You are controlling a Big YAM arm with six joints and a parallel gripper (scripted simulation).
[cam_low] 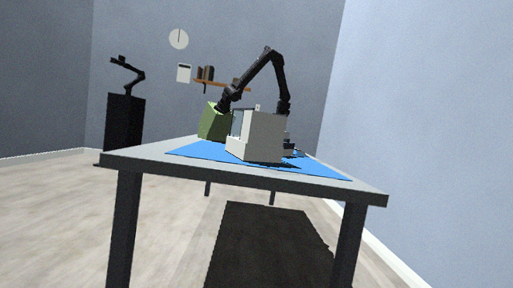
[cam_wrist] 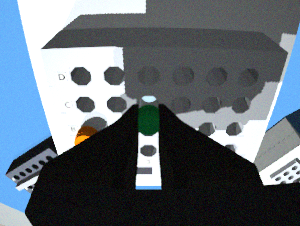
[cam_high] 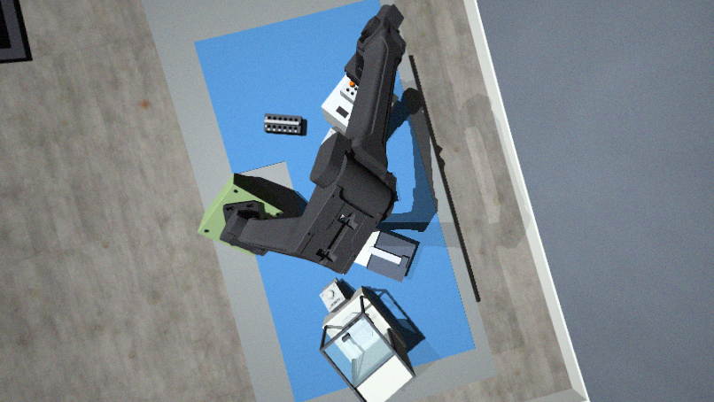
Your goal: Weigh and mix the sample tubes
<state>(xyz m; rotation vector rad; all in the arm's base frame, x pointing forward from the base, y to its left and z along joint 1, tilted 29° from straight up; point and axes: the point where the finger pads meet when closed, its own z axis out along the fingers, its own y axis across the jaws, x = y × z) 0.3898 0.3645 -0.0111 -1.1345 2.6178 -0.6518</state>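
My hand is 4 cm past the orange-capped tube, 2 cm to the right of it and 2 cm above it. The rest, counted from my hand: magnet block MG 29 cm behind, 2 cm to the right, 16 cm below; then dry block DB 2 cm behind, 31 cm to the right, 15 cm below; then mixer's green start key 13 cm behind, 13 cm to the right, 11 cm below.
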